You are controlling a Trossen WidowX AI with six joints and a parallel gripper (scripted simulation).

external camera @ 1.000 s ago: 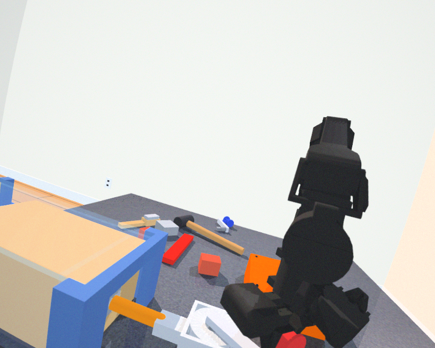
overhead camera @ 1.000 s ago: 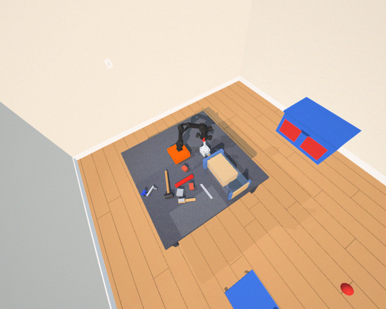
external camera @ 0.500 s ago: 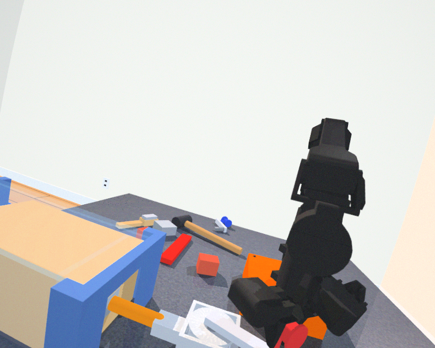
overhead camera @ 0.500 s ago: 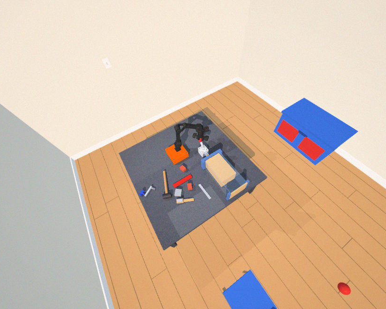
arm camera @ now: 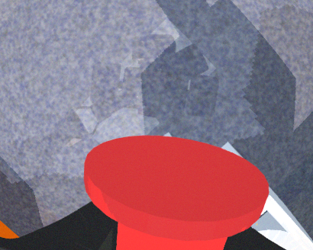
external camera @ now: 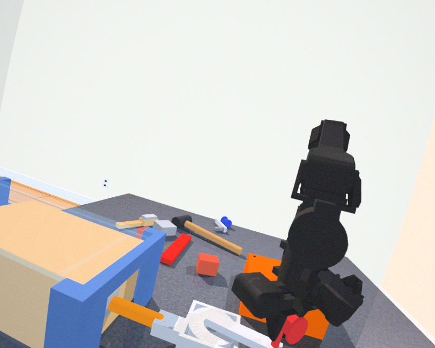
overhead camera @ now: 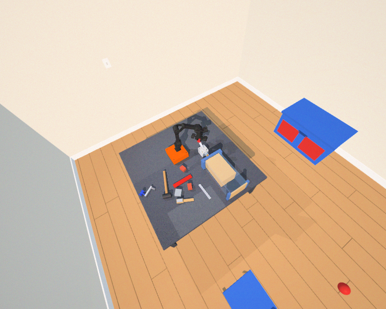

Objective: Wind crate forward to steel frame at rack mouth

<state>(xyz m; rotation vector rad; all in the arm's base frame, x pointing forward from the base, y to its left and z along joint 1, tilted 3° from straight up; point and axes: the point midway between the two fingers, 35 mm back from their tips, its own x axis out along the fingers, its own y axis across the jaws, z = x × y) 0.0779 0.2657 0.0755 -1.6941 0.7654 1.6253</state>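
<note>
My gripper tip is now 4 cm short of the winch handle, 1 cm to the left of it and 1 cm above it. The rest, counted from my gripper tip: blue frame: 26 cm ahead, 2 cm to the right, 1 cm below; then white winch: 8 cm ahead, 3 cm to the right, 8 cm below; then red knob: 2 cm above.
</note>
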